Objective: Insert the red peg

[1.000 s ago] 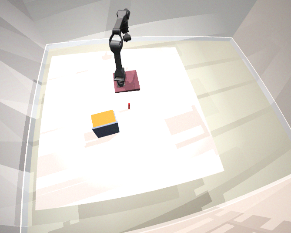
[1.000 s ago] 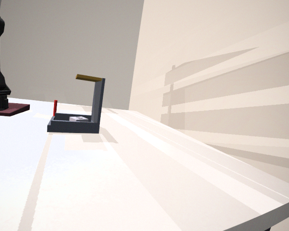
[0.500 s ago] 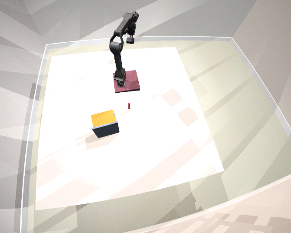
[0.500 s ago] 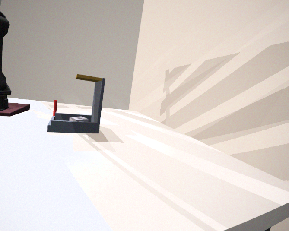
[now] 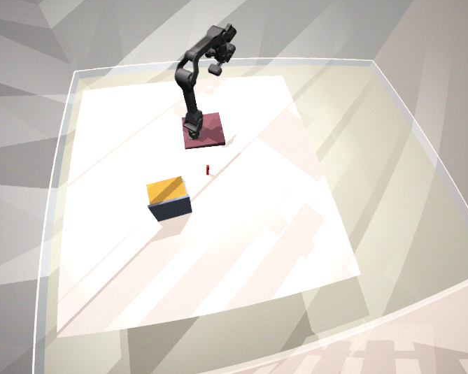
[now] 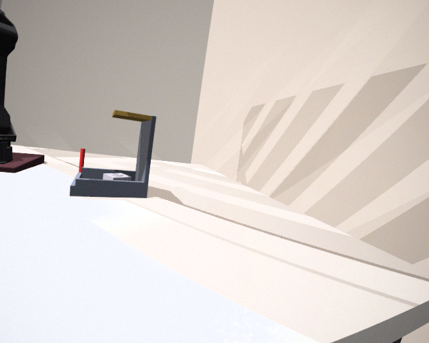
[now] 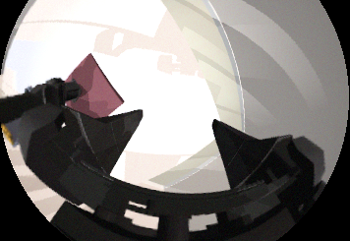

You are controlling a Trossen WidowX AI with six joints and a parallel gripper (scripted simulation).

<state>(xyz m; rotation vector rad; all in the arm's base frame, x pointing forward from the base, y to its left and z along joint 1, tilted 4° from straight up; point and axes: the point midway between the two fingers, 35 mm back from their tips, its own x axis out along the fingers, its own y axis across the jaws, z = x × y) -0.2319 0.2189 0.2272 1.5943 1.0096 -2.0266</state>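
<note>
Now: gripper tip 490 mm short of the red peg, 190 mm to the left of it and 180 mm above it. Round my gripper tip: yellow roof: 610 mm ahead, 390 mm to the right, 30 mm below; box wall: 660 mm ahead, 380 mm to the right, 120 mm below.
</note>
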